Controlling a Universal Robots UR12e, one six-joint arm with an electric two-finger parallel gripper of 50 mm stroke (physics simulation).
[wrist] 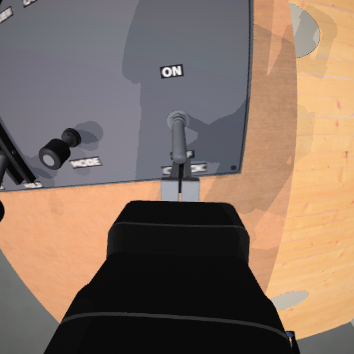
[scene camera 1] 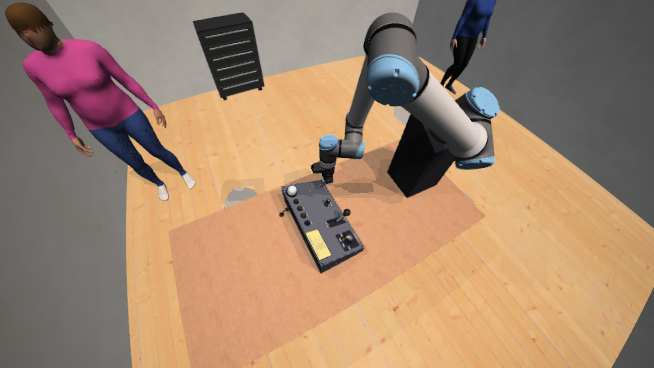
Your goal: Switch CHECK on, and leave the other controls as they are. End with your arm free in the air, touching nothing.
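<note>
The CHECK toggle is a grey metal lever near one corner of the dark control panel. In the wrist view it leans away from the ON label, toward the partly covered OFF and CHECK labels at the panel's edge. My gripper is shut, with nothing between the fingers. Its fingertips are at the lever's free end, on the side away from ON. Whether they touch the lever cannot be told.
The black MODE knob is beside the toggle. Further along are a ball-topped lever, a joystick and a yellow note. A white dome and several round buttons line the other side. Two people and a drawer cabinet stand beyond.
</note>
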